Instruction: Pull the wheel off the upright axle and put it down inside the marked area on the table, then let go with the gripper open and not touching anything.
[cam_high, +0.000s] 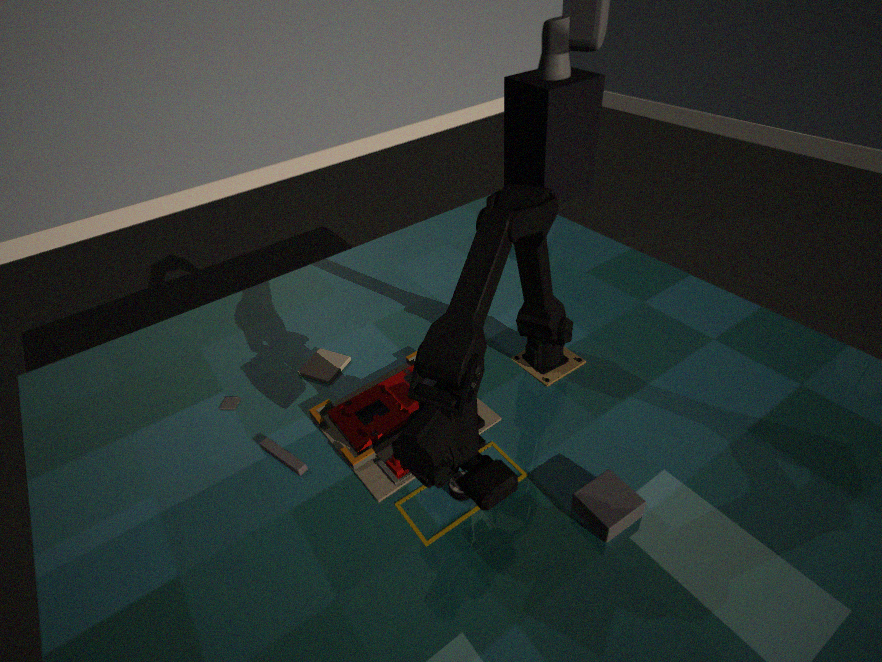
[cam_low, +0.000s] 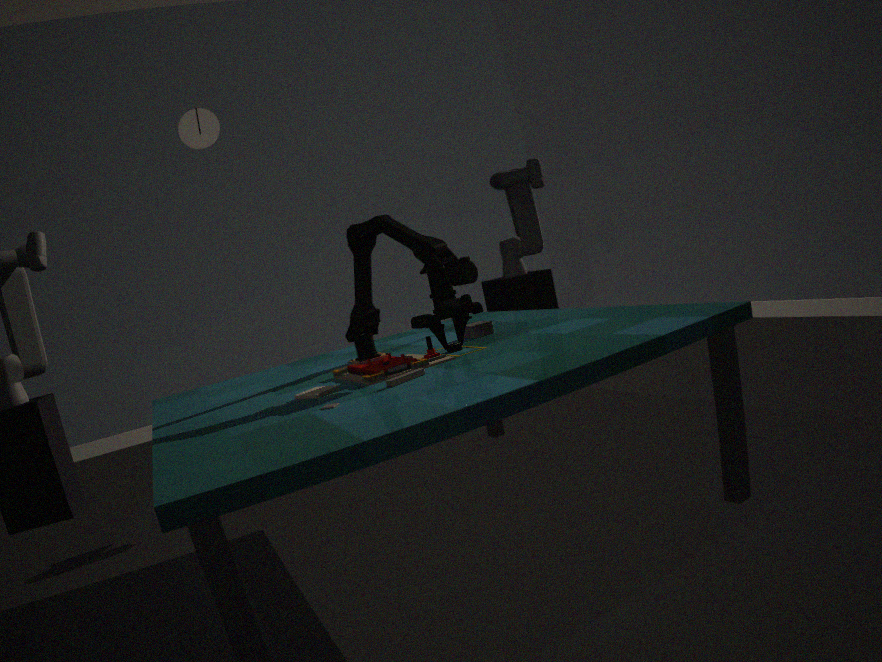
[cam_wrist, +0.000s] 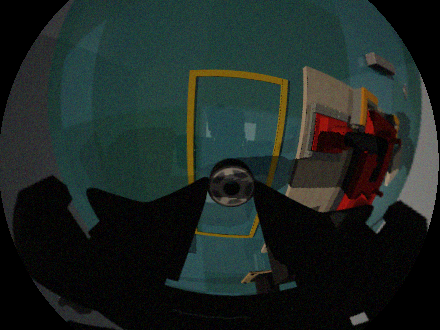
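Right now my gripper tip is right at the black wheel. Also, from my gripper tip: grey bar: 210 mm ahead, 210 mm to the right; black axle: 60 mm ahead, 90 mm to the right, 30 mm above; grey block: 150 mm behind, 150 mm to the left, 10 mm above.
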